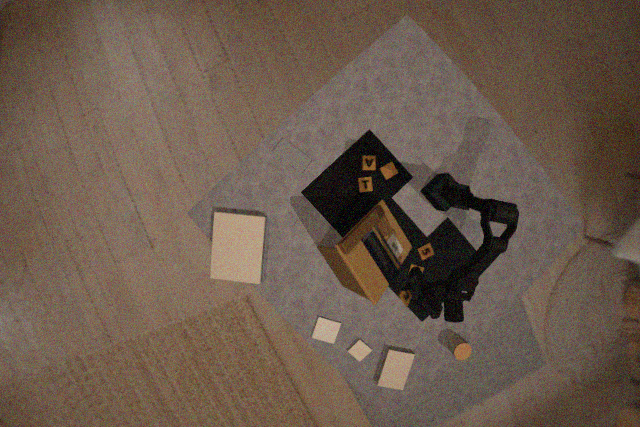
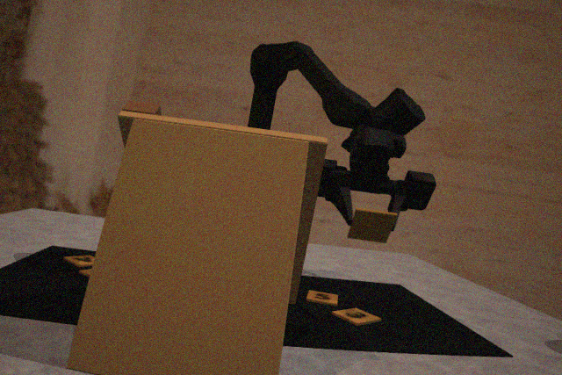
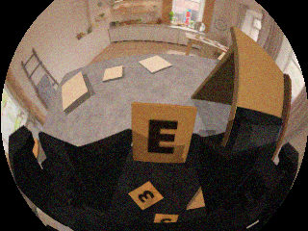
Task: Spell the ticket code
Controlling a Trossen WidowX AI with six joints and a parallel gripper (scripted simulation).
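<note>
My gripper tip is 110 mm past the white ticket, 120 mm to the left of it and 80 mm above it. Also, from my gripper tip: black mat: 210 mm behind, 130 mm to the right, 160 mm below; then white box: 300 mm ahead, 590 mm to the right, 140 mm below; then tan letter tile e: right at my gripper tip.
</note>
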